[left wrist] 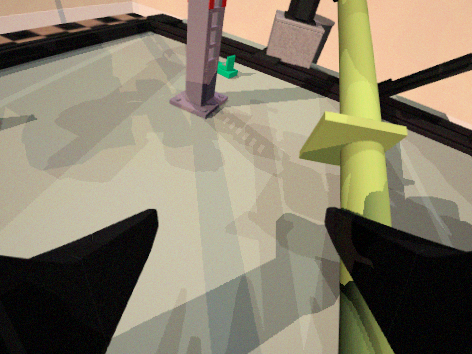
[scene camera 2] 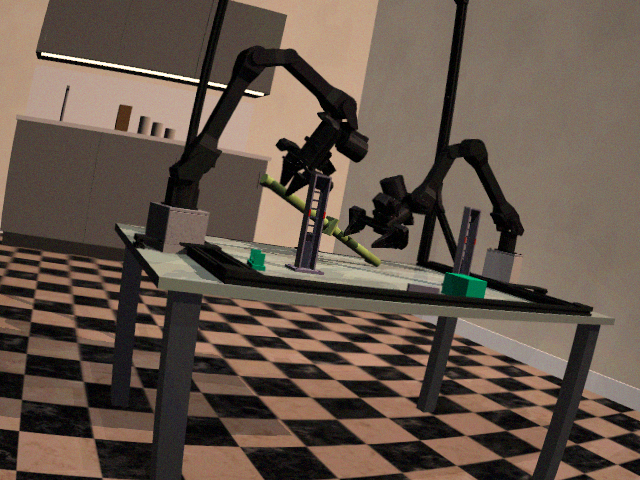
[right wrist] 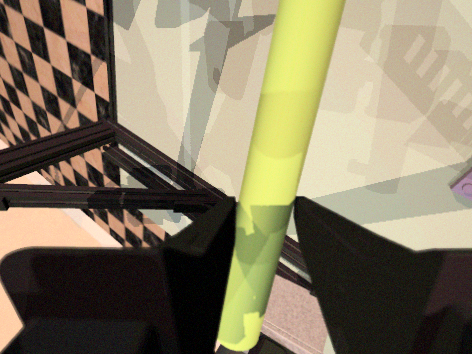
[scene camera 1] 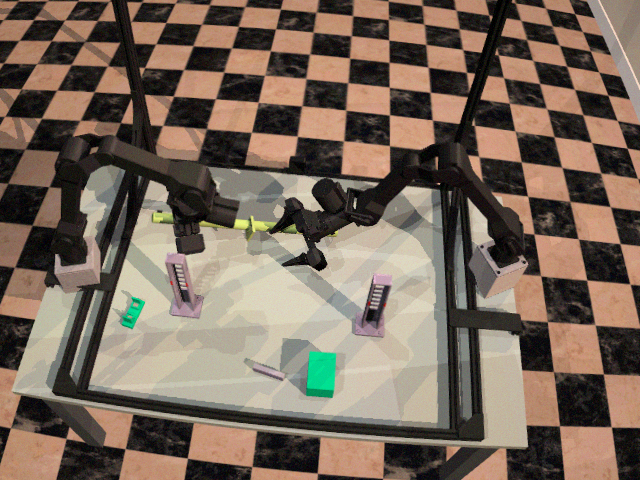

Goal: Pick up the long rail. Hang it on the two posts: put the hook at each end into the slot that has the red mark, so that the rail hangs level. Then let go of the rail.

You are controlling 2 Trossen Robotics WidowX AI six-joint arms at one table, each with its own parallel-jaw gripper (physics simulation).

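Note:
The long yellow-green rail is in the air behind the posts, its left end high and its right end low in scene camera 2. My right gripper is shut on the rail near its high end. My left gripper is open and empty near the lower half; in the left wrist view the rail runs past one finger, outside the gap. The left post and right post stand upright with red marks. The rail's hooks are not clear.
A green block and a small lilac bar lie at the table's front. A green bracket lies left of the left post. A black frame borders the work area.

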